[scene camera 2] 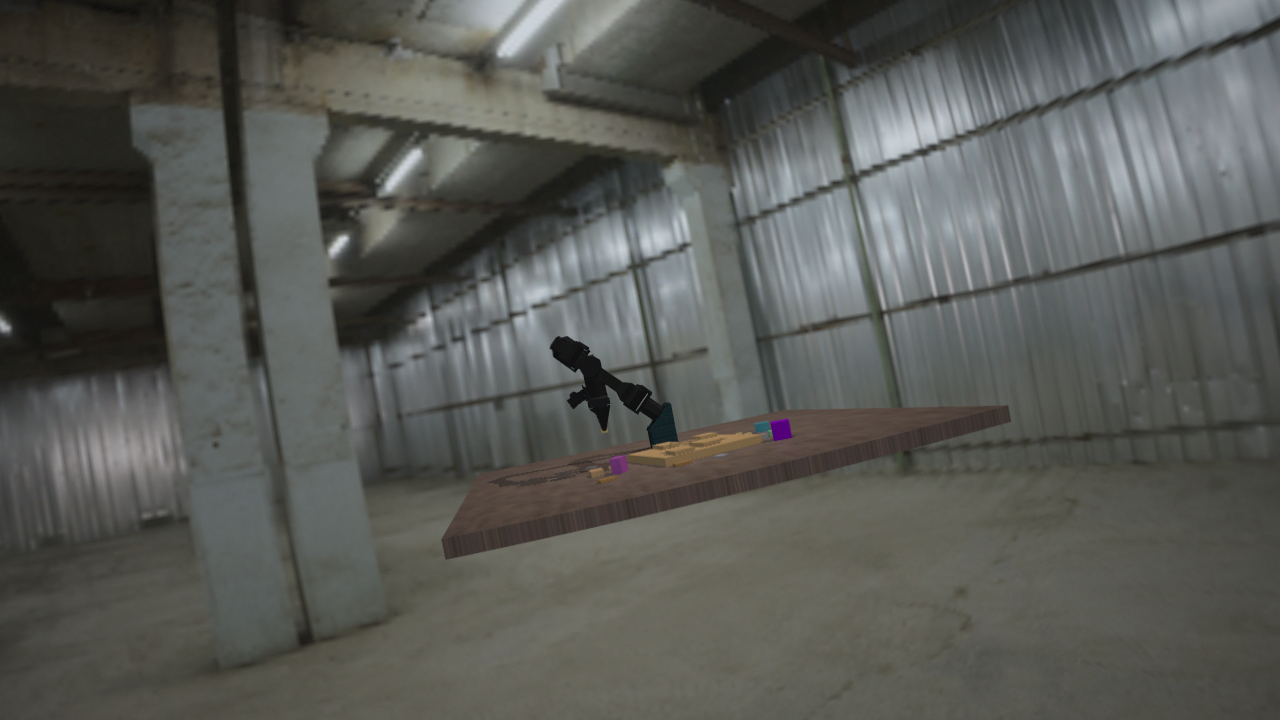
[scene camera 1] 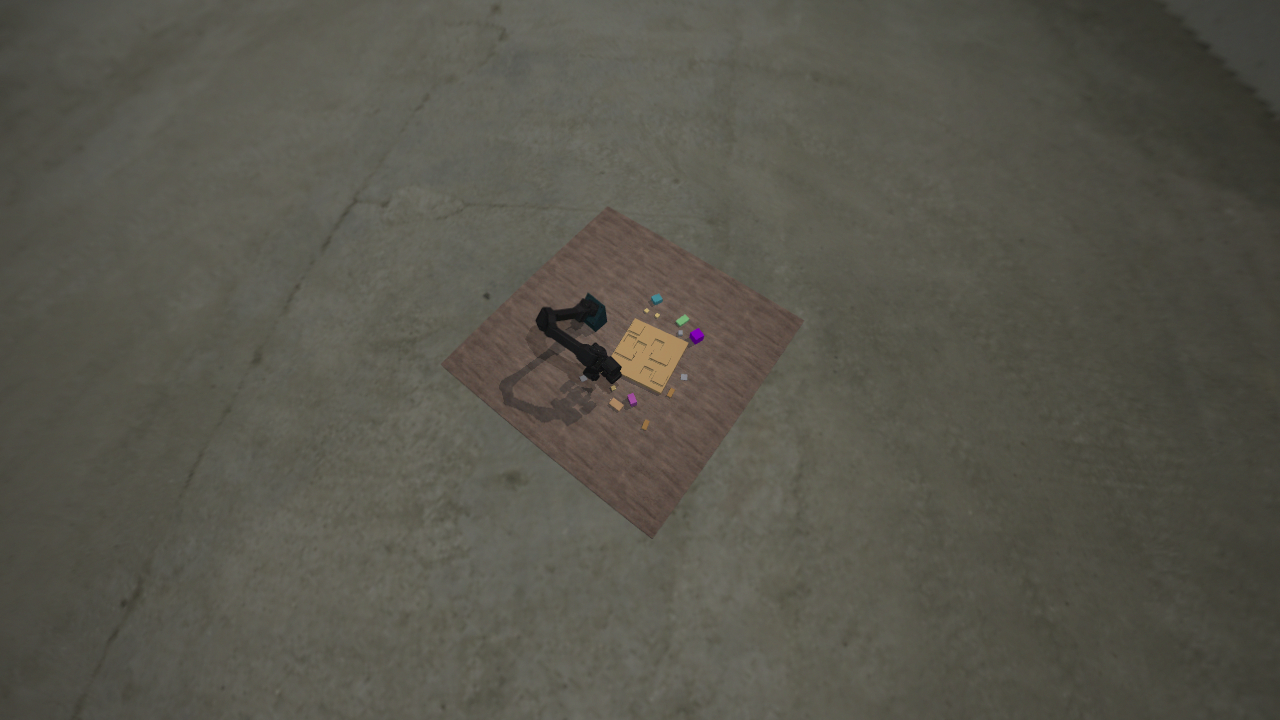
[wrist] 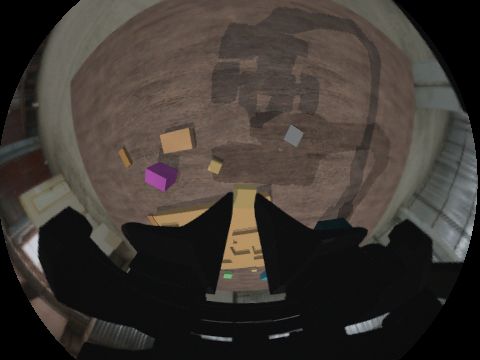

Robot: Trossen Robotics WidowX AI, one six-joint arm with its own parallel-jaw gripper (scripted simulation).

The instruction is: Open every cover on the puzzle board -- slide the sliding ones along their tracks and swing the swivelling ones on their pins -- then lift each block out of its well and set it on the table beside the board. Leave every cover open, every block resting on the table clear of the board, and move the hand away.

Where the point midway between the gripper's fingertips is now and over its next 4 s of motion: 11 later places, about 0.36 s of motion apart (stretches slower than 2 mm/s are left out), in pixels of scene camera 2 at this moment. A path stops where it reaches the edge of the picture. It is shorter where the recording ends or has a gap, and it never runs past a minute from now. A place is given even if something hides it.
My gripper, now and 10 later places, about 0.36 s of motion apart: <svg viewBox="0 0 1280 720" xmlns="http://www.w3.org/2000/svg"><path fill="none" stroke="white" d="M604 430L601 432L601 438L603 444L604 450L605 456L606 462L607 466L607 465L606 456L604 445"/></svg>
